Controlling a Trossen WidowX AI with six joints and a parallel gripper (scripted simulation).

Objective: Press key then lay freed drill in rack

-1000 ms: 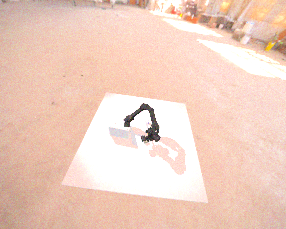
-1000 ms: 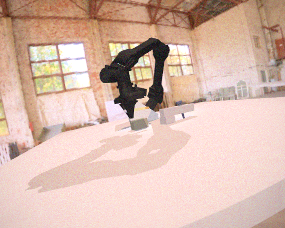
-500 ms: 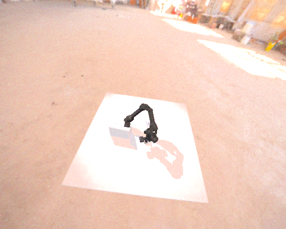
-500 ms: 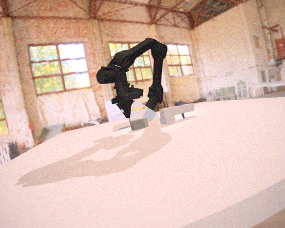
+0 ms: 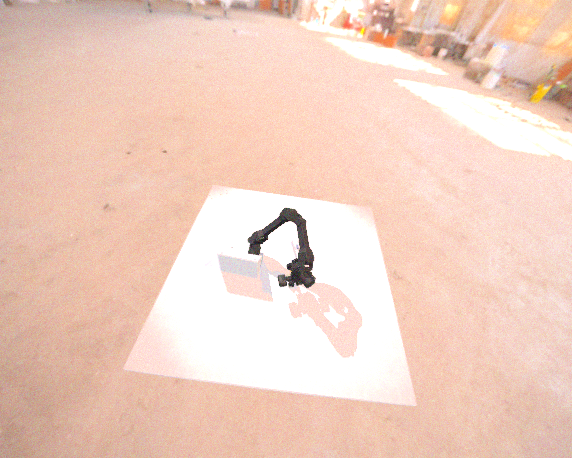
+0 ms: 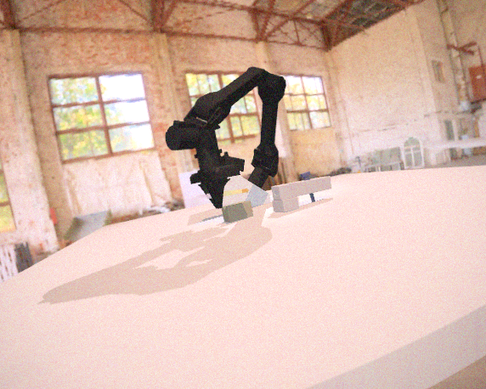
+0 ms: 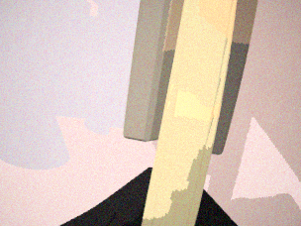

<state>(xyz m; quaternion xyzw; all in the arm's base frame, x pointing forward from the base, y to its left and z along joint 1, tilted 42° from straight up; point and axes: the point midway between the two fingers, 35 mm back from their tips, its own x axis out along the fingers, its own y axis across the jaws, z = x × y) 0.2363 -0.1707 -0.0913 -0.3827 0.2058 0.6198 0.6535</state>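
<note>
The yellow drill is 4 cm to the left of my gripper tip, 3 cm above it and 1 cm behind it. From my gripper tip the other things lie so: long pale block: 23 cm to the left, 3 cm ahead; tan rack: 5 cm to the left, 2 cm below, 1 cm behind; blue-violet key: 25 cm to the left, 2 cm ahead, 1 cm above.
</note>
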